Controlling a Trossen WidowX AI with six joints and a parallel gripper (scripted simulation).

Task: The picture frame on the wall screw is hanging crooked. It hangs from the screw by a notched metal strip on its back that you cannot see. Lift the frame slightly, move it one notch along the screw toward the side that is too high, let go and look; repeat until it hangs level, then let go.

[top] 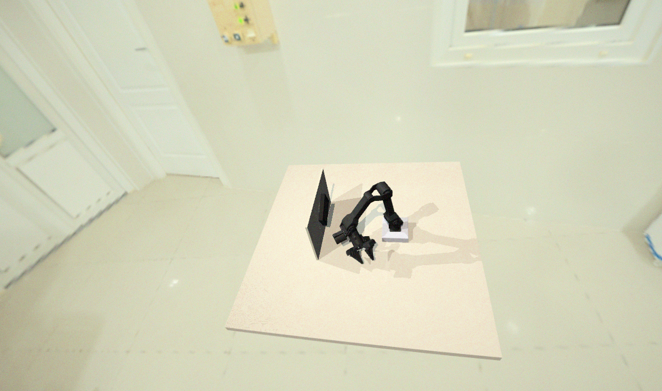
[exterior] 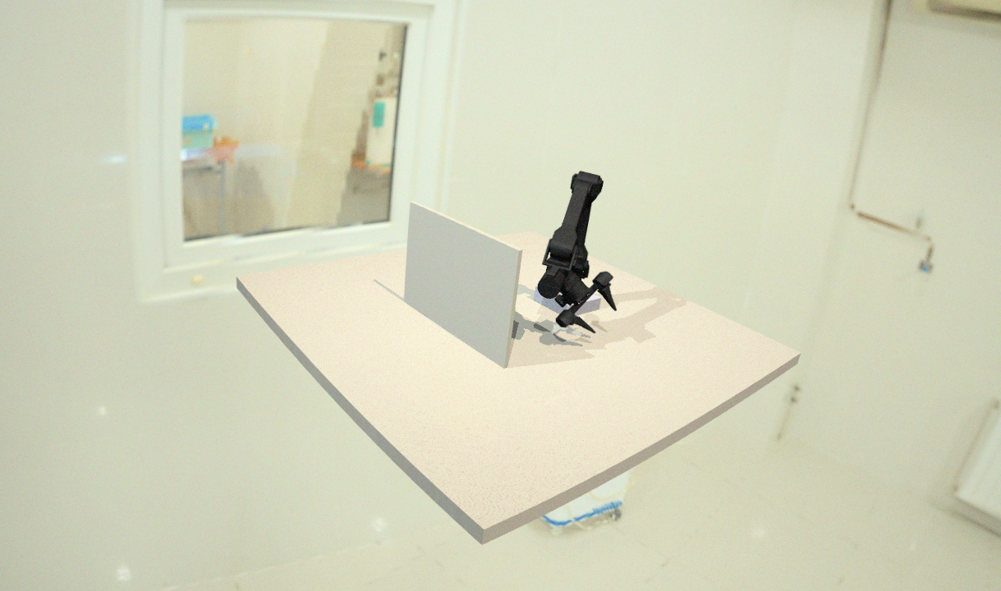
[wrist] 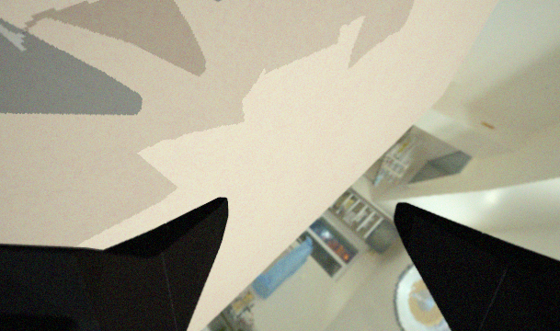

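Now: gripper tip 27 cm short of the picture frame, 30 cm to the left of it and 8 cm below it. Also, from my gripper tip: wall panel 28 cm ahead, 29 cm to the right, 7 cm above.
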